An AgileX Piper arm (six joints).
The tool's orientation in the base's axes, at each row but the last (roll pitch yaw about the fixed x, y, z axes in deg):
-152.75 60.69 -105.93
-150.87 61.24 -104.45
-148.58 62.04 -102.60
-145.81 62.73 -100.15
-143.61 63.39 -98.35
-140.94 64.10 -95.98
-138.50 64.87 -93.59
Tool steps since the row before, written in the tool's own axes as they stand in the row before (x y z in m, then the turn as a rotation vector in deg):
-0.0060 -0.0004 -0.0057 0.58 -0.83 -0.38
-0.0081 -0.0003 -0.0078 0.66 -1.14 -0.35
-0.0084 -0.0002 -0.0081 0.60 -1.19 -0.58
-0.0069 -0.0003 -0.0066 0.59 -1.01 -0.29
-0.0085 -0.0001 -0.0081 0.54 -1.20 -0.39
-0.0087 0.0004 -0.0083 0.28 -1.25 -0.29
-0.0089 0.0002 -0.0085 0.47 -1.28 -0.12
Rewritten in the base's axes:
-0.0026 -0.0010 0.0078 0.29 -1.03 -0.15
-0.0040 -0.0013 0.0104 0.53 -1.24 -0.16
-0.0044 -0.0013 0.0107 0.42 -1.39 -0.01
-0.0037 -0.0012 0.0087 0.49 -1.09 -0.15
-0.0050 -0.0014 0.0105 0.56 -1.25 -0.02
-0.0057 -0.0012 0.0105 0.68 -1.11 0.19
-0.0059 -0.0015 0.0107 0.81 -1.10 -0.03

